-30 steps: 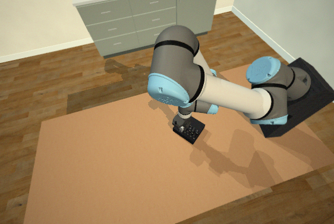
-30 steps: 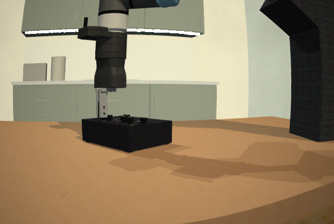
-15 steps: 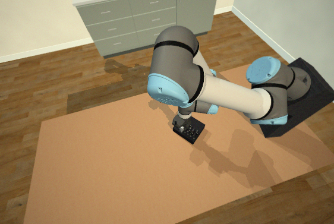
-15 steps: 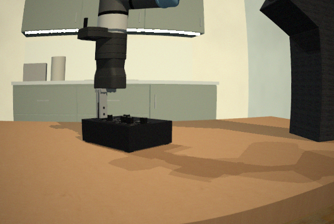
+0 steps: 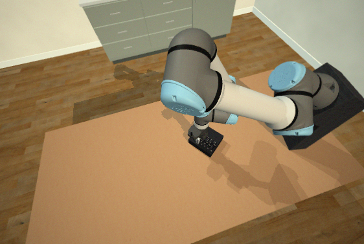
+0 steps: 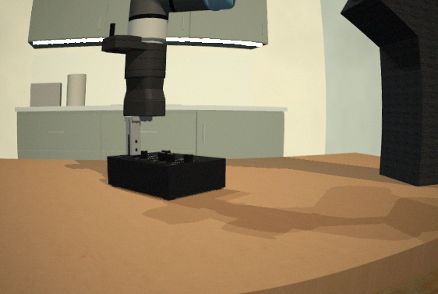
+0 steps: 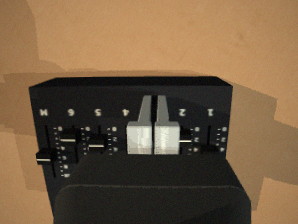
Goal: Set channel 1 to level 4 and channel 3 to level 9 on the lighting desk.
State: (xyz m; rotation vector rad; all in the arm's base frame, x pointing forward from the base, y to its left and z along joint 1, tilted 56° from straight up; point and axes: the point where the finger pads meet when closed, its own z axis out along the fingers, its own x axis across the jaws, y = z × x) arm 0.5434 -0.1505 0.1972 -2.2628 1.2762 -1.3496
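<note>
Right now the channel 3 cap is 2 cm behind my hand, 1 cm to the right of it and 1 cm below it. The rest, counted from my hand: channel 2 cap (1 cm behind, 3 cm to the right, 1 cm below); then channel 5 cap (4 cm behind, 3 cm to the left, 1 cm below); then channel 1 cap (2 cm behind, 5 cm to the right, 1 cm below).
</note>
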